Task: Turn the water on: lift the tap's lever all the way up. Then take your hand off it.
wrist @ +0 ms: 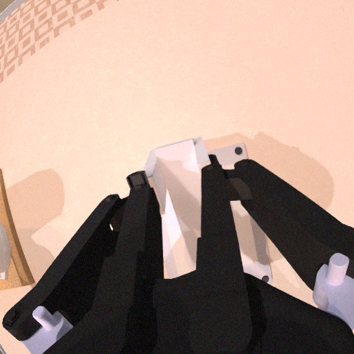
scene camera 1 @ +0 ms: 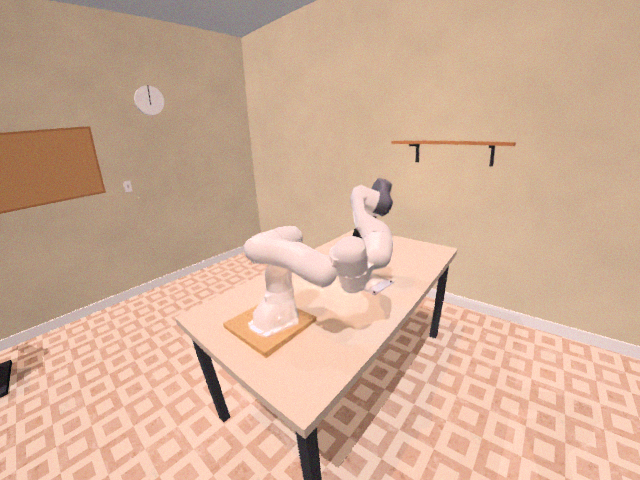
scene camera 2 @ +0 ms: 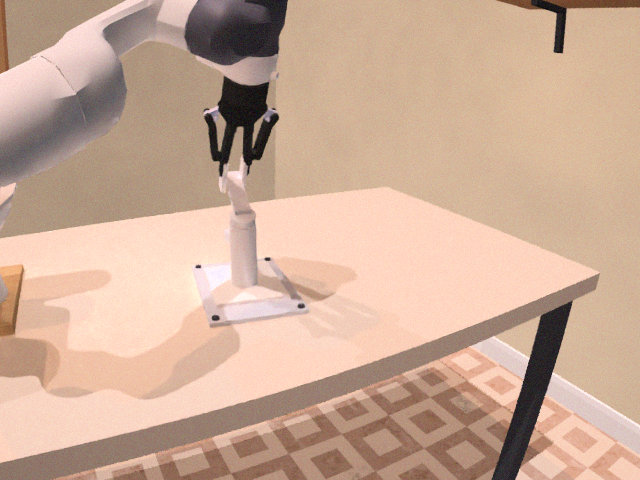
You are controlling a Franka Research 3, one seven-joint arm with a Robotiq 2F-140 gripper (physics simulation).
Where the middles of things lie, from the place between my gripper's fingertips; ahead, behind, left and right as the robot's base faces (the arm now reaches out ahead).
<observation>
Right now the flat white tap lever (wrist: 177, 160) is 60 mm to the right of my hand, 10 mm below it and 10 mm behind it. Round my hand: pale square base plate (scene camera 2: 244, 313): 160 mm below, 90 mm to the right, 10 mm behind.
</observation>
